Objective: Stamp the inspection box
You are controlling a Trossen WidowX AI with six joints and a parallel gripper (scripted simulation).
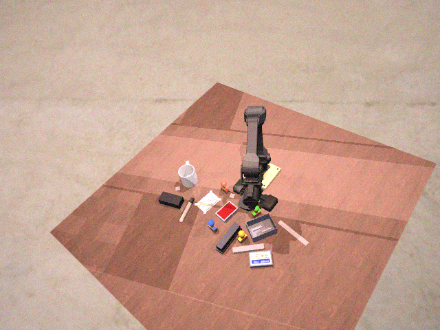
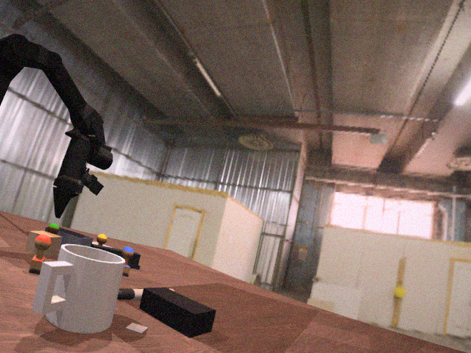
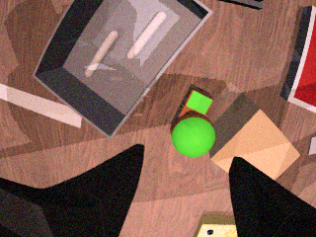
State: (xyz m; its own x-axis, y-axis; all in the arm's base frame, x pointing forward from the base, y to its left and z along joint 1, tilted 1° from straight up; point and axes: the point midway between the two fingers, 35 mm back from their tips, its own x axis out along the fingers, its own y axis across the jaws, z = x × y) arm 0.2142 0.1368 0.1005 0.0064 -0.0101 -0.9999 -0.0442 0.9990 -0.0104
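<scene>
Right now the green-knobbed stamp is 6 cm below my gripper tip. From my gripper tip the other things lie so: grey tray (7 cm below, 6 cm to the left, 5 cm ahead); then yellow-knobbed stamp (13 cm ahead, 6 cm below, 2 cm to the left); then tan cube (6 cm to the right, 6 cm below, 1 cm behind).
</scene>
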